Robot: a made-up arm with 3 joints.
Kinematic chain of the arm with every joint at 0, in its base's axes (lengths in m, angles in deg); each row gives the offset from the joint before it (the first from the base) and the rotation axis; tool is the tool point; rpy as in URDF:
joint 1: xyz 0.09 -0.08 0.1 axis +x
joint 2: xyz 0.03 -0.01 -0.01 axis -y
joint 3: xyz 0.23 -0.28 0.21 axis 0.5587 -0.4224 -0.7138
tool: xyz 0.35 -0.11 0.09 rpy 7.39 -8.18 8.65
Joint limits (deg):
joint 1: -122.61..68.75
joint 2: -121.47..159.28
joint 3: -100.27..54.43
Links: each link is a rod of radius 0.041 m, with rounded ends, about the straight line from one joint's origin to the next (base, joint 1, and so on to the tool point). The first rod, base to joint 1, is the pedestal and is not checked.
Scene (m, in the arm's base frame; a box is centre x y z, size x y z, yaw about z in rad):
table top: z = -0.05
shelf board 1: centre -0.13 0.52 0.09 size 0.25 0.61 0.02 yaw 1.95
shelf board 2: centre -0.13 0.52 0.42 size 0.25 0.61 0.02 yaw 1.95
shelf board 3: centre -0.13 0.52 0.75 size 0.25 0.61 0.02 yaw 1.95
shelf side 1: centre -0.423 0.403 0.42 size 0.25 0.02 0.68 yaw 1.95
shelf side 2: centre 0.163 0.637 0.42 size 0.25 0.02 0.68 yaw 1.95
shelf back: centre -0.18 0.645 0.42 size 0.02 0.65 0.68 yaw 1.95
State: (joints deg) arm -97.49 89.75 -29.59
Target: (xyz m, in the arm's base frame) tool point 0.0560 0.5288 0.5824
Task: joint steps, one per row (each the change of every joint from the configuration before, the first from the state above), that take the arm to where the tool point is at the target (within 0.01 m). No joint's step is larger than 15 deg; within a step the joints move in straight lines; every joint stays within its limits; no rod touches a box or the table.
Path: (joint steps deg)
1: 4.62 4.01 -13.06
2: 4.62 4.00 -13.06
3: 4.63 4.01 -13.06
4: 4.62 4.01 -13.05
5: 4.62 4.01 -13.06
6: 4.14 -9.53 12.99
7: 4.14 -9.53 12.99
8: 4.14 -9.53 12.99
9: 4.14 -9.53 12.99
10: -7.95 -1.52 14.56
11: -7.94 -1.51 14.57
12: -7.95 -1.51 14.56
13: -7.94 -1.51 14.57

